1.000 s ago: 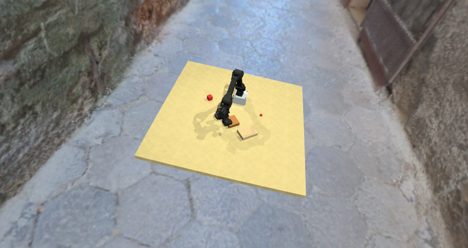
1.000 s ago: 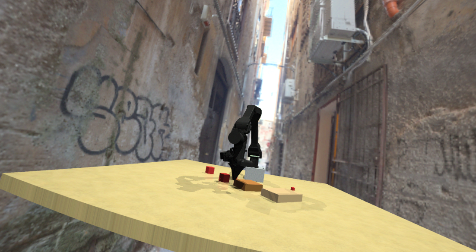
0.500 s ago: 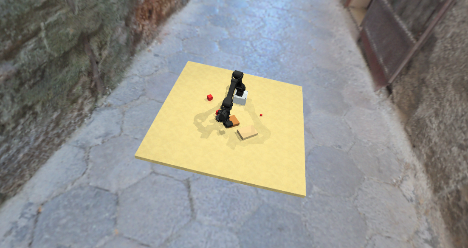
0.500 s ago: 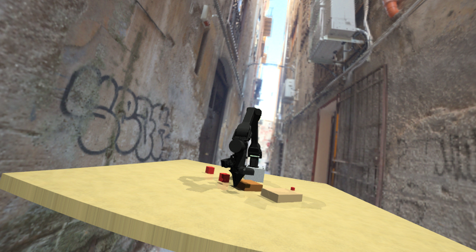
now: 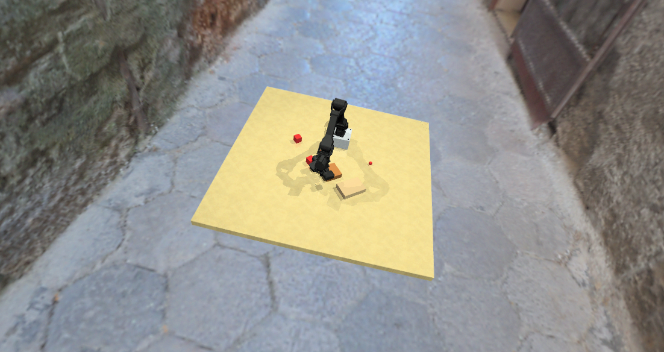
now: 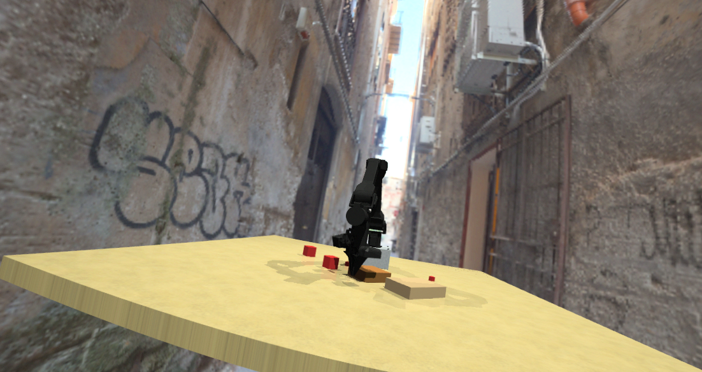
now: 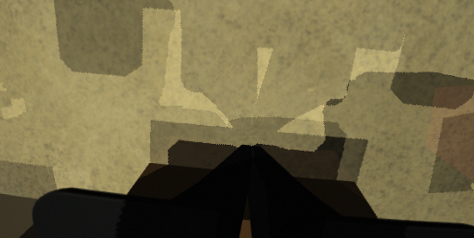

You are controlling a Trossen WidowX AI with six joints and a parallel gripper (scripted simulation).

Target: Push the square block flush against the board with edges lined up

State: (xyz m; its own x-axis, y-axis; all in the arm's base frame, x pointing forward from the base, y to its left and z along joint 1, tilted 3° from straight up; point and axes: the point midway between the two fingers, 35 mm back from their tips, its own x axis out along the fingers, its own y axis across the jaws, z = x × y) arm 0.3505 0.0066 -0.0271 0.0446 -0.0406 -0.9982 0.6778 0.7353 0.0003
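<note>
The square block is 5 cm behind my gripper tip, 4 cm to the left of it and 1 cm above it. Also, from my gripper tip: pale tan board 1 cm ahead, 20 cm to the left, 1 cm above.
</note>
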